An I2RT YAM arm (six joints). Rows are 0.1 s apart.
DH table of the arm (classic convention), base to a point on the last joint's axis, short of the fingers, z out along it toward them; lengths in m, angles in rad. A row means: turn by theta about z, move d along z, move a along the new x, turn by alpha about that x. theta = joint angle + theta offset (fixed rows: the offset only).
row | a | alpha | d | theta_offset
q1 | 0.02 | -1.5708 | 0.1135 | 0
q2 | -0.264 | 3.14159 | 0 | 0
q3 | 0.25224 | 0 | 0 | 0.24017
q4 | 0.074 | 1.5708 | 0 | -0.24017
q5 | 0 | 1.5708 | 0 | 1.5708
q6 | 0 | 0 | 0.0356 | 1.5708
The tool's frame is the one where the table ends.
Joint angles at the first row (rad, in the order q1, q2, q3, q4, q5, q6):
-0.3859 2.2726 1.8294 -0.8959 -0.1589 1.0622
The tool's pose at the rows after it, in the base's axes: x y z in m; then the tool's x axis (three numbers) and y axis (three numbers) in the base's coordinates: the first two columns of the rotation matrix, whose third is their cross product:
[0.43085, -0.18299, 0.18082, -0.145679, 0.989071, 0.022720, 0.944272, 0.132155, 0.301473]
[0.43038, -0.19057, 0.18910, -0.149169, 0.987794, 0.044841, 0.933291, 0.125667, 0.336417]
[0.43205, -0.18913, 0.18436, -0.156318, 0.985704, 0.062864, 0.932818, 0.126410, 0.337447]
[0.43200, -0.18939, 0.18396, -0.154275, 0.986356, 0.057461, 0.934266, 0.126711, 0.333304]
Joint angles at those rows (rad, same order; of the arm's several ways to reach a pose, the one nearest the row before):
-0.4152 2.2726 1.9186 -0.9664 -0.1799 1.0355
-0.4335 2.2730 1.9492 -0.9795 -0.2226 1.0252
-0.4305 2.2837 1.9488 -0.9771 -0.2390 1.0252
-0.4305 2.2845 1.9487 -0.9771 -0.2317 1.0252

